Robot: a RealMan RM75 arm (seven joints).
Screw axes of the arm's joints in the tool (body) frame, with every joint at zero. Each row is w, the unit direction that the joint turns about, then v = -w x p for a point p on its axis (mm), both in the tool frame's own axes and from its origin. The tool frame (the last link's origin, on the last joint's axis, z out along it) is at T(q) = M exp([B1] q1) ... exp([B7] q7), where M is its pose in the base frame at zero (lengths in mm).
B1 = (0, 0, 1, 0, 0, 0)
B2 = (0, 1, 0, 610, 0, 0)
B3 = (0, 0, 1, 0, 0, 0)
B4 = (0, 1, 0, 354, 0, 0)
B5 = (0, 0, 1, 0, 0, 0)
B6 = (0, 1, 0, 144, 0, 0)
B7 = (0, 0, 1, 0, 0, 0)
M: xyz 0 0 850.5 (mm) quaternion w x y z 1 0 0 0
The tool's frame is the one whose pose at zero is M.
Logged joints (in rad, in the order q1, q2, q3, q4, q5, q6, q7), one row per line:
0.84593 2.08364 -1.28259 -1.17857 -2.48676 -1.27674 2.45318
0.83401 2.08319 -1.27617 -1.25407 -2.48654 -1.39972 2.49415
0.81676 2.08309 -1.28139 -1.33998 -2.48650 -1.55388 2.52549
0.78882 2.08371 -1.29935 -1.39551 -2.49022 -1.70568 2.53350
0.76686 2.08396 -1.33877 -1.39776 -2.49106 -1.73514 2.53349
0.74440 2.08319 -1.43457 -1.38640 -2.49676 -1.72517 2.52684
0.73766 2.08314 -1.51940 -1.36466 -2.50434 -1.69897 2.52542
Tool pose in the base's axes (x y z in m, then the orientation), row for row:
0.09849 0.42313 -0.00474 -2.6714 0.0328 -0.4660
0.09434 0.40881 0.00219 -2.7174 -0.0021 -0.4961
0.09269 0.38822 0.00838 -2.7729 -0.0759 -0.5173
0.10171 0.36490 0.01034 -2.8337 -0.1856 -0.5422
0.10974 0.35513 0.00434 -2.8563 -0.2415 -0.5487
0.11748 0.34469 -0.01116 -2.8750 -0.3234 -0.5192
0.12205 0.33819 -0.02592 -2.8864 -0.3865 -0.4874
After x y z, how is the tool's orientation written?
As angles about the fixed x, y, z axes (roll, pitch, yaw), in radians.
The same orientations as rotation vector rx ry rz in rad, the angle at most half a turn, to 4 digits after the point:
-2.6000 0.6278 -0.1052
-2.6438 0.6690 -0.1470
-2.7070 0.6957 -0.2359
-2.7772 0.7289 -0.3767
-2.8040 0.7367 -0.4514
-2.8344 0.6868 -0.5601
-2.8511 0.6334 -0.6449

